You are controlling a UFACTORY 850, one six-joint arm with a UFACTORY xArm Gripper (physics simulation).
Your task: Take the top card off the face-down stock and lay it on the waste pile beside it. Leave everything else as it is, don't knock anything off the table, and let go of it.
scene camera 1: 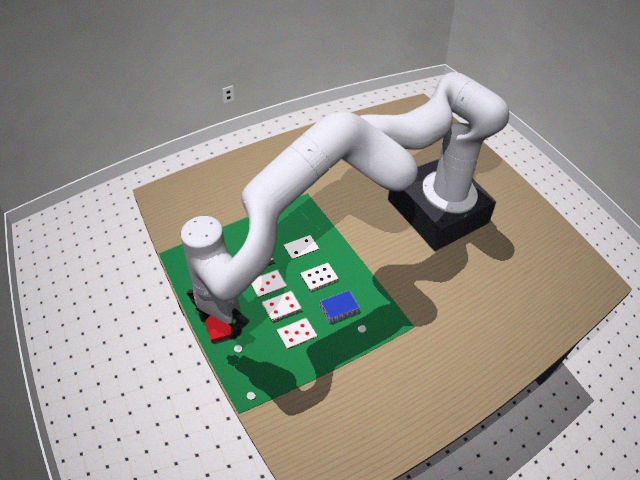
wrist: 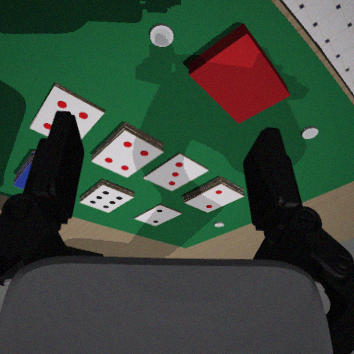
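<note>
The face-down stock is a blue-topped pile (scene camera 1: 339, 305) (wrist: 23, 177) on the green mat; in the wrist view it is partly hidden behind the left finger. The pile beside it, taken as the waste pile, shows a white card with six black dots (scene camera 1: 319, 276) (wrist: 107, 196). My gripper (scene camera 1: 219, 326) (wrist: 168, 137) is open and empty. It is over the far-left part of the mat, by the red block (scene camera 1: 218, 330) (wrist: 242, 80) and well away from the stock. Its height above the mat is hard to tell.
White cards with five (scene camera 1: 296, 332), four (scene camera 1: 281, 304) (wrist: 127, 157) and three red dots (scene camera 1: 268, 282) (wrist: 176, 172) lie in a row with a two-red-dot pile (wrist: 214, 197). A two-black-dot card (scene camera 1: 301, 246) (wrist: 158, 215) lies past the waste pile. Small white discs (scene camera 1: 237, 348) (wrist: 161, 36) dot the mat.
</note>
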